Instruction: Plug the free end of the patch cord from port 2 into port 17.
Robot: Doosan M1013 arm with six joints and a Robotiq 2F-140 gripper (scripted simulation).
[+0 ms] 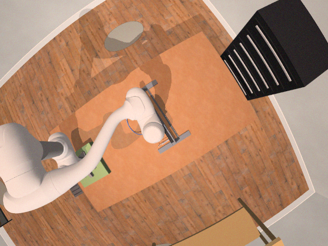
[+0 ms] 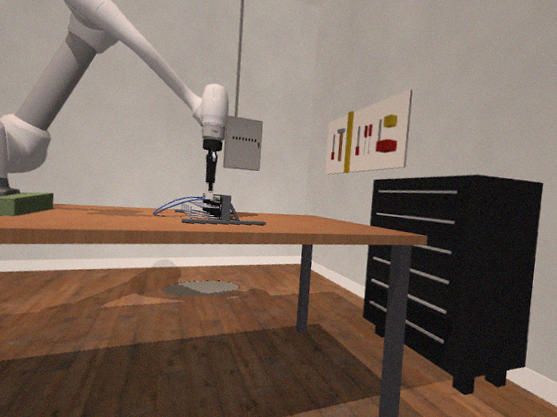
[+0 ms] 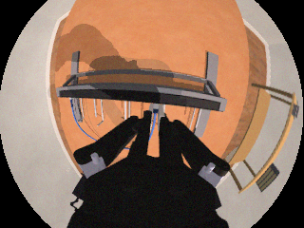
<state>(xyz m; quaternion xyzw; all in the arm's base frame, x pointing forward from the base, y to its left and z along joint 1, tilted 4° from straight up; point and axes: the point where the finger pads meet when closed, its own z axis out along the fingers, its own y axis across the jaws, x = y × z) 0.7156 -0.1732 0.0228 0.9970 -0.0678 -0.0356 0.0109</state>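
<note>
Right now the pale plug is 1 cm ahead of my hand and 3 cm below it.
</note>
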